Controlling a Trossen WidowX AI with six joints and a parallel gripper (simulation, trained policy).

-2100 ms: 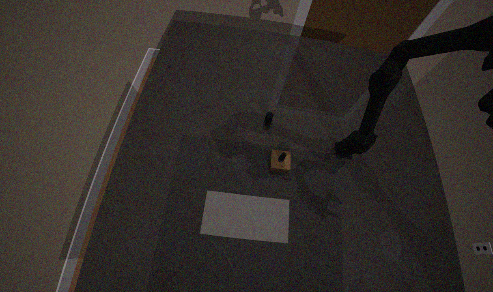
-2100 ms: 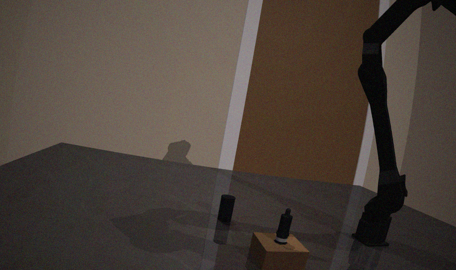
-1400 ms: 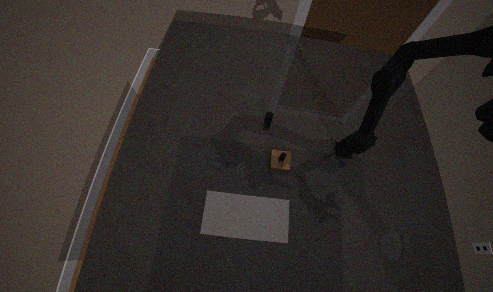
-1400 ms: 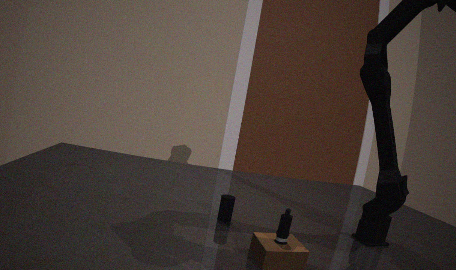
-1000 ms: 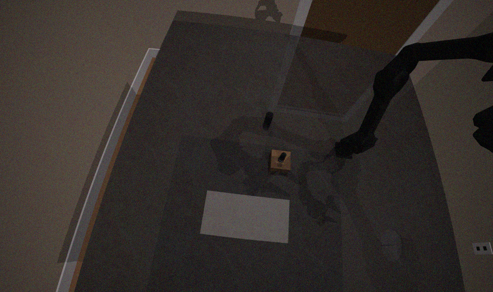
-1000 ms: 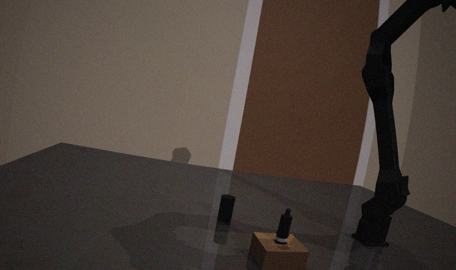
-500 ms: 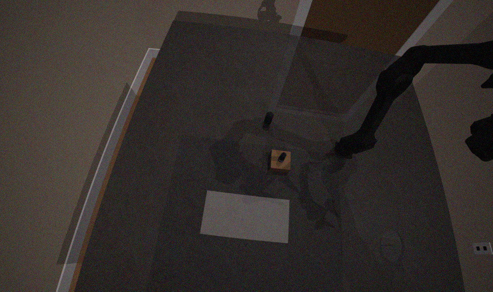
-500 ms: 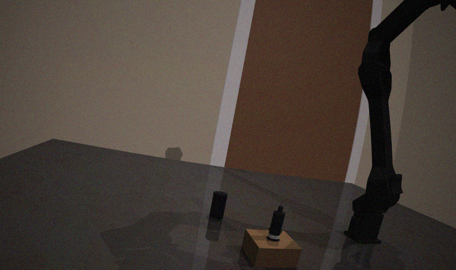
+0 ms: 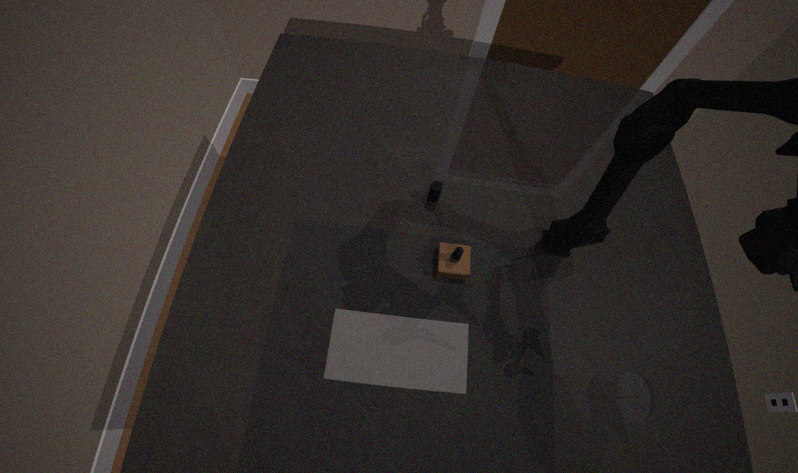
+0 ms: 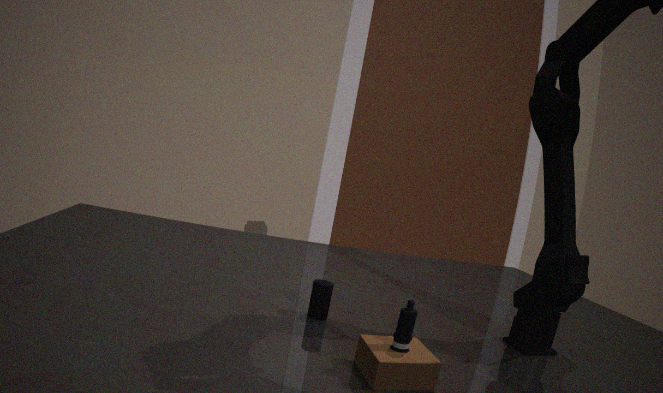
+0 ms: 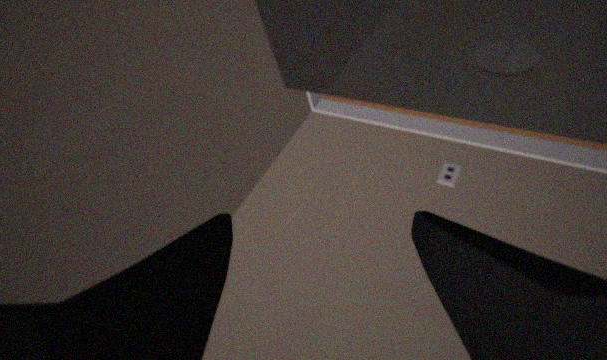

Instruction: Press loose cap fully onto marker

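Now: the dark cap 45 cm ahead of my gripper tip, 33 cm to the right of it and 38 cm below it. From my gripper tip the other things lie so: tan holder block: 39 cm ahead, 16 cm to the right, 39 cm below.
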